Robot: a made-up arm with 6 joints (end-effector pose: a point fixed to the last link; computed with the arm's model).
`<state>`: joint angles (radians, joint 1 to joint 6).
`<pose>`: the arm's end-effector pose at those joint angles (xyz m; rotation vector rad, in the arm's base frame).
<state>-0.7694 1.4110 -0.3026 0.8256 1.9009 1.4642</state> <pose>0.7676 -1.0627 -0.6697 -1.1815 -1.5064 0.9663</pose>
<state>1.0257 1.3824 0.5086 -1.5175 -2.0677 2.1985</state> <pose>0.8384 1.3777 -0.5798 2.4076 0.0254 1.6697</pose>
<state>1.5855 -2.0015 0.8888 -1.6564 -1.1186 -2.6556</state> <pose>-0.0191 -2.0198 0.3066 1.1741 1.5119 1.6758</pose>
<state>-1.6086 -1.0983 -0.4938 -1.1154 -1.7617 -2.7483</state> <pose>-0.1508 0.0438 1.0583 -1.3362 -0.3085 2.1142</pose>
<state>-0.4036 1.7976 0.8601 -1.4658 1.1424 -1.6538</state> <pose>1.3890 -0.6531 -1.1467 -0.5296 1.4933 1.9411</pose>
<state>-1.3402 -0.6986 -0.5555 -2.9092 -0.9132 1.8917</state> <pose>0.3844 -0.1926 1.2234 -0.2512 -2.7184 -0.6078</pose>
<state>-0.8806 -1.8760 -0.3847 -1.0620 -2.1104 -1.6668</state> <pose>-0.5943 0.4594 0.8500 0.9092 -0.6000 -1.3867</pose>
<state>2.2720 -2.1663 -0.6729 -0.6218 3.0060 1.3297</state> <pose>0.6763 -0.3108 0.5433 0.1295 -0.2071 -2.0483</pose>
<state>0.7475 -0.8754 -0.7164 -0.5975 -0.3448 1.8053</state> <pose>0.3356 -0.0737 0.9242 -0.2300 -1.6904 1.7054</pose>
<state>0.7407 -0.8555 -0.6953 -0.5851 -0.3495 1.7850</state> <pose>0.3477 -0.0680 0.9477 -0.2282 -1.6807 1.6968</pose>
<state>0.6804 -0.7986 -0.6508 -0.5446 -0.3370 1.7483</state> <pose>0.3812 -0.0680 0.9974 -0.2901 -1.6410 1.6454</pose>
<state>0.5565 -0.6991 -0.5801 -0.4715 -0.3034 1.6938</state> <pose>0.4455 -0.0829 1.0717 -0.4212 -1.5649 1.5426</pose>
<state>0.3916 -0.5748 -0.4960 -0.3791 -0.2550 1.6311</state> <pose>0.5348 -0.1254 1.1491 -0.5857 -1.4622 1.4077</pose>
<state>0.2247 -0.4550 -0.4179 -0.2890 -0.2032 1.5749</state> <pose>0.6237 -0.1975 1.2077 -0.7397 -1.3550 1.2753</pose>
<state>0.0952 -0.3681 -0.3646 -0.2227 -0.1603 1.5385</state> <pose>0.6835 -0.2747 1.2381 -0.8518 -1.2691 1.1776</pose>
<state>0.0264 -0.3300 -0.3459 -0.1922 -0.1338 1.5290</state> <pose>0.7031 -0.3228 1.2445 -0.9125 -1.2223 1.1302</pose>
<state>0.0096 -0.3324 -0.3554 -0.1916 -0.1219 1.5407</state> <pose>0.6938 -0.3346 1.2360 -0.9340 -1.2107 1.1232</pose>
